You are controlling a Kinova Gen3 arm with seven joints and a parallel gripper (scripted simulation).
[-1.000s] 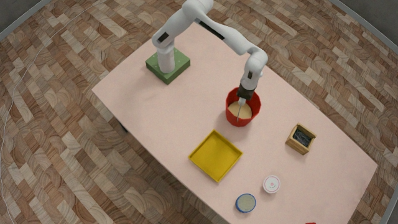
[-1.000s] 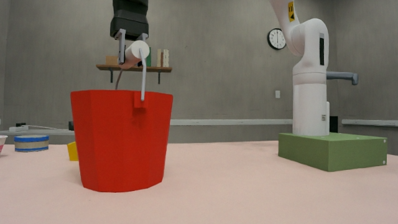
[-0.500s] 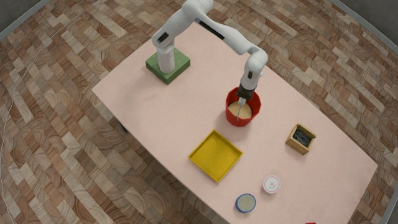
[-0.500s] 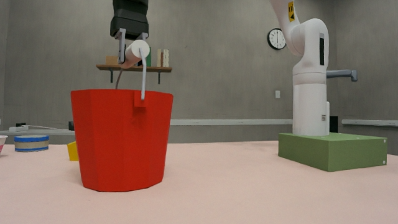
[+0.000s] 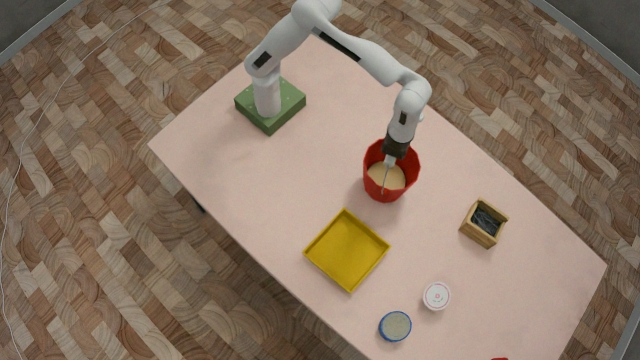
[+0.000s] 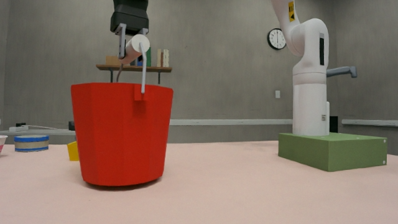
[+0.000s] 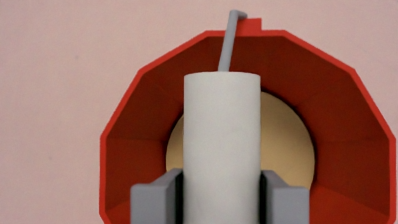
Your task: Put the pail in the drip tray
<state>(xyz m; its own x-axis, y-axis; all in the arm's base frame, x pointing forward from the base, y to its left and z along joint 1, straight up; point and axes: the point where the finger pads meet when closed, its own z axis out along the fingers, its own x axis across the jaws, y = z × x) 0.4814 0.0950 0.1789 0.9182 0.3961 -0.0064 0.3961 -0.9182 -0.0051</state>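
Now: the red pail 10 cm below my hand and 1 cm ahead of it. From my hand the other things lie so: yellow drip tray: 27 cm to the right, 24 cm below, 9 cm ahead; wooden box: 39 cm ahead, 21 cm below, 14 cm to the left.
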